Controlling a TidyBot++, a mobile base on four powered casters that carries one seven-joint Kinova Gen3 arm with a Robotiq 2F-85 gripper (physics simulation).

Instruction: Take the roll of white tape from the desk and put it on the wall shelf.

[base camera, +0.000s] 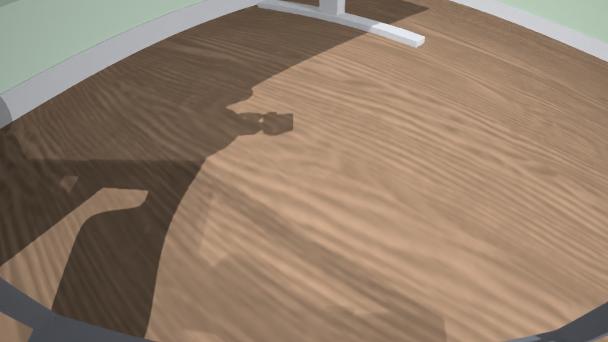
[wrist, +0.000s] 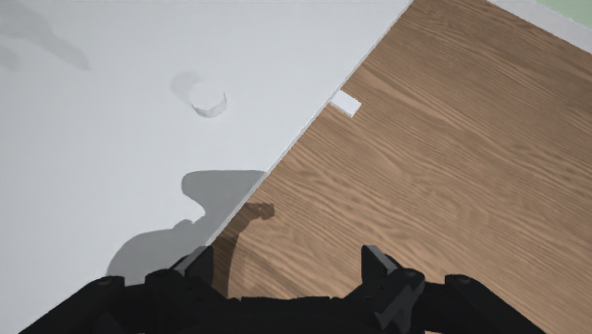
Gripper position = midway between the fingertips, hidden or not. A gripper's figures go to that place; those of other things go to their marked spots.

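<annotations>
There's a white desk (wrist: 116, 174) that's 44 cm from the lens, and then my gripper (wrist: 287, 262), which is 16 cm from the lens.
</annotations>
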